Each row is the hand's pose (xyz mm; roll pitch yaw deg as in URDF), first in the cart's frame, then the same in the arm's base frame.
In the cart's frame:
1: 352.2 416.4 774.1 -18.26 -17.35 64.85
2: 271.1 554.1 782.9 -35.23 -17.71 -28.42
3: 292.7 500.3 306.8 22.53 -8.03 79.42
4: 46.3 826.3 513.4 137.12 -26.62 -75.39
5: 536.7 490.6 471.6 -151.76 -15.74 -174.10
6: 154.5 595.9 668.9 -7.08 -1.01 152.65
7: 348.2 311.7 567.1 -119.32 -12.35 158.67
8: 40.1 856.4 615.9 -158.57 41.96 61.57
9: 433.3 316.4 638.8 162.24 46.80 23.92
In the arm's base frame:
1: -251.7 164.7 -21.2 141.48 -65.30 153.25
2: -180.8 260.4 85.8 56.97 12.86 -153.02
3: 124.3 -109.6 89.9 -133.38 -74.73 109.86
4: 202.8 285.1 308.2 -161.96 53.64 -174.40
5: -164.1 -150.6 133.7 118.53 23.40 58.44
6: -13.5 264.8 103.9 -103.30 -10.40 45.96
7: -120.9 -9.6 -100.6 143.91 -3.15 56.61
8: 140.8 370.8 324.5 -139.30 -52.51 -60.45
9: -230.1 -11.5 -79.1 -135.83 -31.29 -83.56

